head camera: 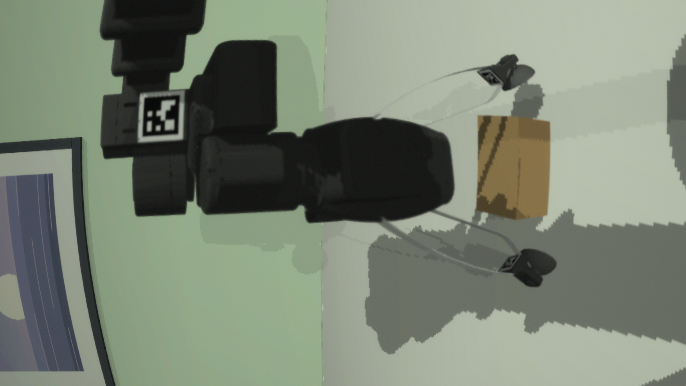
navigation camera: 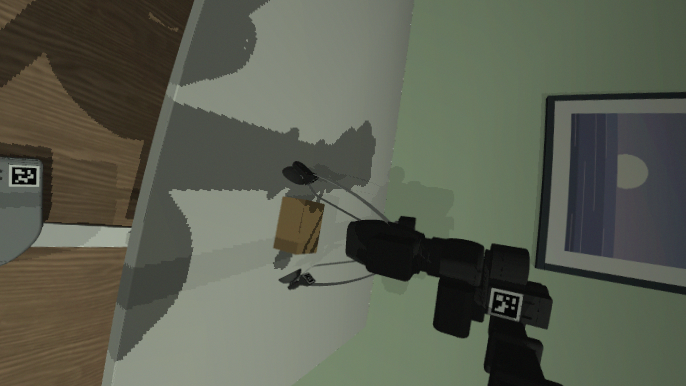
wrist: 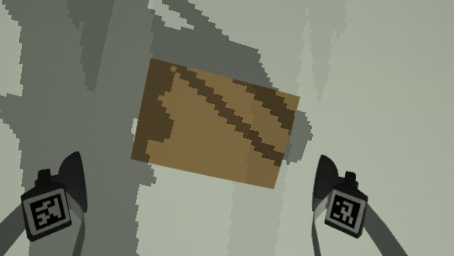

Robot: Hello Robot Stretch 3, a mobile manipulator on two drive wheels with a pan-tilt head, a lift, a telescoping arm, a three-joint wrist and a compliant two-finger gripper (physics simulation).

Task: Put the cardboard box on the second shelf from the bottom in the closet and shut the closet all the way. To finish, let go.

Labels:
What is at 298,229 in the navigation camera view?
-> A cardboard box.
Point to my gripper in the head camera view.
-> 543,167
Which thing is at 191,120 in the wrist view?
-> A cardboard box.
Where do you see my gripper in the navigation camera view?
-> At 283,224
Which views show the cardboard box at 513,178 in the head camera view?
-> The head camera view, the navigation camera view and the wrist view: all of them.

